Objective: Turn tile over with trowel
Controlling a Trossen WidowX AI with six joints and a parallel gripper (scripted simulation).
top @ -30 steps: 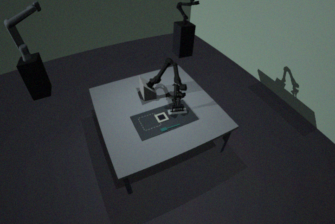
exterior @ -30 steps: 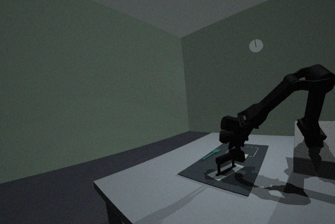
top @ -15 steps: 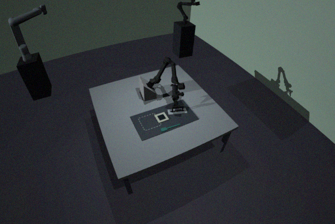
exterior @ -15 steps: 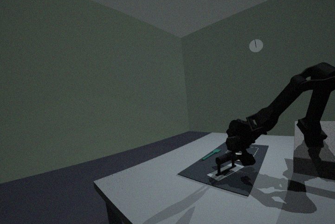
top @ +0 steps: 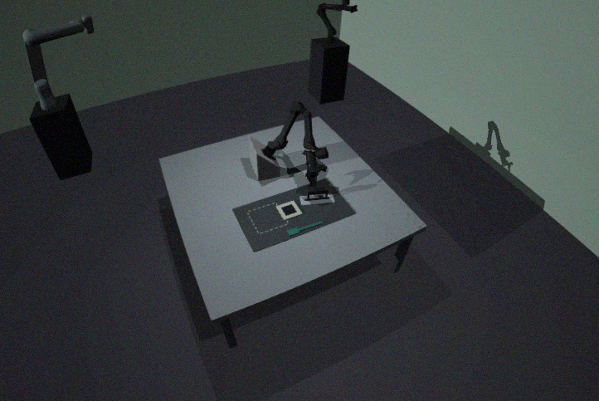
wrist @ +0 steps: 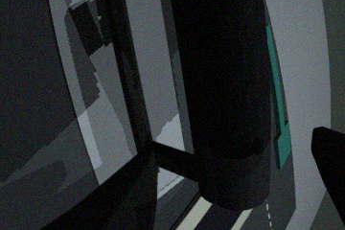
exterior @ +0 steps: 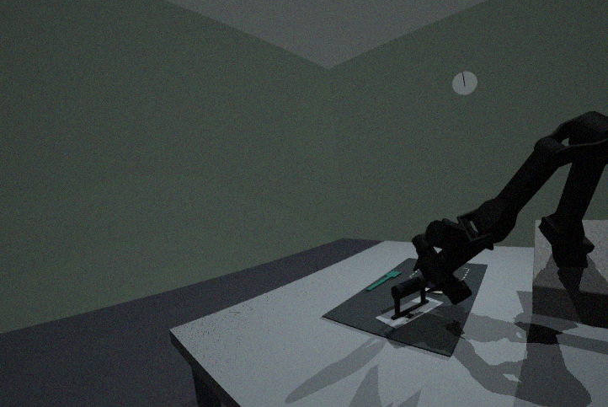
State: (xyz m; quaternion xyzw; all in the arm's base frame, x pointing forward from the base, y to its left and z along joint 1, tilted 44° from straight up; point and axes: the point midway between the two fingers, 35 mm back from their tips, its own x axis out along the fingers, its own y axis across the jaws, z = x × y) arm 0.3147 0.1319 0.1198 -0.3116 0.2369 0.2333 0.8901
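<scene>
My gripper tip is 60 mm short of the dark mat, 150 mm to the left of it and 110 mm above it. Round my gripper tip: teal trowel: 200 mm ahead, 170 mm to the right, 80 mm below; then tile: 40 mm ahead, 180 mm to the right, 80 mm below.
</scene>
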